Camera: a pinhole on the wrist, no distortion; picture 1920 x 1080 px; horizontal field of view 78.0 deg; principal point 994.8 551.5 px. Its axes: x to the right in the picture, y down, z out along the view. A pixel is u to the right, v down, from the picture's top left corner.
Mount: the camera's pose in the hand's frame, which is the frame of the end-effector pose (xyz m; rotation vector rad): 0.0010 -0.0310 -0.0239 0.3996 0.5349 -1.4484
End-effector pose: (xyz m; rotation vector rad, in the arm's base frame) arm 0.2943 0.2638 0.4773 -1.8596 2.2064 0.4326
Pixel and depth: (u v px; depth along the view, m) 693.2 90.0 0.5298
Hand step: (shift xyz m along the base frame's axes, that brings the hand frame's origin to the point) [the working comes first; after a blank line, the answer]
In the camera's frame: -0.1348 -0.2062 0.5298

0.2508 0.2876 -0.4298
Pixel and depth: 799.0 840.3 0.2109
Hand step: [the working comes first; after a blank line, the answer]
In the camera's frame: -0.0348 0.0514 0.2109

0.0989 -0.0242 -0.1894
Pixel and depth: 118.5 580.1 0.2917
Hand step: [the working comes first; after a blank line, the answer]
In the camera's frame: -0.2156 0.0070 0.2917

0.0056 0.0930 -0.3262
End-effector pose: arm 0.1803 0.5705 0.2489 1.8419 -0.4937 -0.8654
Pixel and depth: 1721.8 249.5 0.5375
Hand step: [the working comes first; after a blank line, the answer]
In the camera's frame: 0.3296 -0.1369 0.5375

-0.2516 0.1548 -0.5951
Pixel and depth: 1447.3 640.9 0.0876
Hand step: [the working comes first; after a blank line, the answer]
In the camera's frame: 0.0334 0.0066 0.0876

-0.0146 0.0151 -0.1103
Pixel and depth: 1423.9 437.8 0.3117
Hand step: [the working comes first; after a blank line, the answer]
In the camera's frame: 0.1128 -0.0299 0.3117

-0.1362 0.0161 -0.3179
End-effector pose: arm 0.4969 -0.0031 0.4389 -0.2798 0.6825 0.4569
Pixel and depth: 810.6 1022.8 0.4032
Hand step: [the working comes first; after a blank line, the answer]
In the camera's frame: -0.0626 0.1603 0.4032

0.4098 0.0268 0.1354
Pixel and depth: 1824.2 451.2 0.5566
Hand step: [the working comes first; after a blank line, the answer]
In the camera's frame: 0.3894 -0.0471 0.5566

0.4624 -0.4858 0.2085
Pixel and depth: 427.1 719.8 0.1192
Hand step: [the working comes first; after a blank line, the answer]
In the camera's frame: -0.0571 0.0169 0.1192

0.1002 0.0071 0.0651
